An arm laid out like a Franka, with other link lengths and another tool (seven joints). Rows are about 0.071 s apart.
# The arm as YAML. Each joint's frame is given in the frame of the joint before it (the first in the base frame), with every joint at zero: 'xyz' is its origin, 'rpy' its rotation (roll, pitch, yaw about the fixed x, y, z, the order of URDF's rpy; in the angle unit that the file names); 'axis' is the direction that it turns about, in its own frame. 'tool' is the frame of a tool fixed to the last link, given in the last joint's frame.
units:
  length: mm
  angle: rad
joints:
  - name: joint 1
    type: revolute
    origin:
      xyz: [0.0, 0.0, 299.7]
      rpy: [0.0, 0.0, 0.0]
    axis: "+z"
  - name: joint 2
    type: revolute
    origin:
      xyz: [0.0, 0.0, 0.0]
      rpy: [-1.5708, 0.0, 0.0]
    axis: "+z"
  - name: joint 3
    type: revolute
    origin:
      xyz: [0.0, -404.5, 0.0]
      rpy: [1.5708, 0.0, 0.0]
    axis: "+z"
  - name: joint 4
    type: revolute
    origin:
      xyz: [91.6, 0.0, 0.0]
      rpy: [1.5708, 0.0, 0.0]
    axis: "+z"
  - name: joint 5
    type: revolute
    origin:
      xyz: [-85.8, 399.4, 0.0]
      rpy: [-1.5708, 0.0, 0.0]
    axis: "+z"
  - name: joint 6
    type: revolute
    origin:
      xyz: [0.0, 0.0, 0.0]
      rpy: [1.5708, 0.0, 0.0]
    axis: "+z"
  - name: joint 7
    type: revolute
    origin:
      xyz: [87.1, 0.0, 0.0]
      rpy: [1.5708, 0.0, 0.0]
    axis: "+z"
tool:
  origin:
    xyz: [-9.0, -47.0, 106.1]
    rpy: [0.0, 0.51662, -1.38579]
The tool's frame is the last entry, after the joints.
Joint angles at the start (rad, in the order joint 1, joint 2, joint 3, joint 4, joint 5, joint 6, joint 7):
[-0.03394 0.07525 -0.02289 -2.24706 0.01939 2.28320 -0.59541]
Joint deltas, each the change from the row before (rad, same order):
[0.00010 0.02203 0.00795 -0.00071 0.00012 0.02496 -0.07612]
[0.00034 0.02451 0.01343 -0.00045 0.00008 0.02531 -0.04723]
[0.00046 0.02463 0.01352 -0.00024 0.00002 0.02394 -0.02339]
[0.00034 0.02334 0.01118 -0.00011 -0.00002 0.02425 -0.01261]
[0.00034 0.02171 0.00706 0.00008 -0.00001 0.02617 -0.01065]
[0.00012 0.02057 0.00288 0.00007 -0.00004 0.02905 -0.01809]
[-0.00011 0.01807 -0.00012 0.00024 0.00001 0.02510 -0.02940]
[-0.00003 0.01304 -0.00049 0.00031 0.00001 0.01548 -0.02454]
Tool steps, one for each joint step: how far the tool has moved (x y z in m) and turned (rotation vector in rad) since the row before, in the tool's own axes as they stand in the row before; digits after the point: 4 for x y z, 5 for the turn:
[-0.0047 0.0021 0.0094 0.03981 -0.00113 -0.07372]
[-0.0028 0.0047 0.0119 0.02960 0.00035 -0.05284]
[-0.0026 0.0057 0.0122 0.01859 0.00153 -0.03191]
[-0.0031 0.0054 0.0112 0.01059 0.00085 -0.02123]
[-0.0042 0.0045 0.0094 0.00486 -0.00134 -0.01749]
[-0.0058 0.0031 0.0077 0.00368 -0.00406 -0.02171]
[-0.0064 0.0011 0.0061 0.00891 -0.00394 -0.02809]
[-0.0047 0.0002 0.0045 0.00975 -0.00155 -0.02180]

